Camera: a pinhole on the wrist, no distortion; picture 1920 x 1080 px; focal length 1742.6 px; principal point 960.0 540.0 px. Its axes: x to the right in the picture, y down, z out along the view. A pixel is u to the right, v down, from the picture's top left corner.
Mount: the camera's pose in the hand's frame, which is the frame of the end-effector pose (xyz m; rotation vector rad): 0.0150 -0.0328 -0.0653 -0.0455 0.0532 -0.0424
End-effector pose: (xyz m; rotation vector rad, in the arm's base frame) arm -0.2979 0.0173 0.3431 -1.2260 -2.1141 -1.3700
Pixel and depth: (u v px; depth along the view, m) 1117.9 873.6 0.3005
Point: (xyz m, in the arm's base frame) -0.2652 0.2511 0.2945
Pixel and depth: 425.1 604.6 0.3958
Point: -0.1911 0.2670 0.1293
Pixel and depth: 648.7 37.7 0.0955
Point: -0.3383 0.0370 0.2975
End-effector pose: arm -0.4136 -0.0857 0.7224 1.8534 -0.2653 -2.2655
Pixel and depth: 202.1 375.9 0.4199
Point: -0.7452 0.0014 0.9200
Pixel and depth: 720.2 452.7 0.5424
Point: -0.8805 -0.0407 0.8378
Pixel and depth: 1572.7 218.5 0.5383
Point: -0.9198 -0.0299 0.5673
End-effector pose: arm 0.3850 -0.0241 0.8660 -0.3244 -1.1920 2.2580
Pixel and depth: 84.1 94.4 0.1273
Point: 0.4108 -0.0690 0.9488
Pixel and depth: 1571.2 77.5 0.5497
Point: 0.0388 -0.1442 1.2852
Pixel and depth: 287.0 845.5 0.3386
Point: 0.3197 -0.2884 0.9823
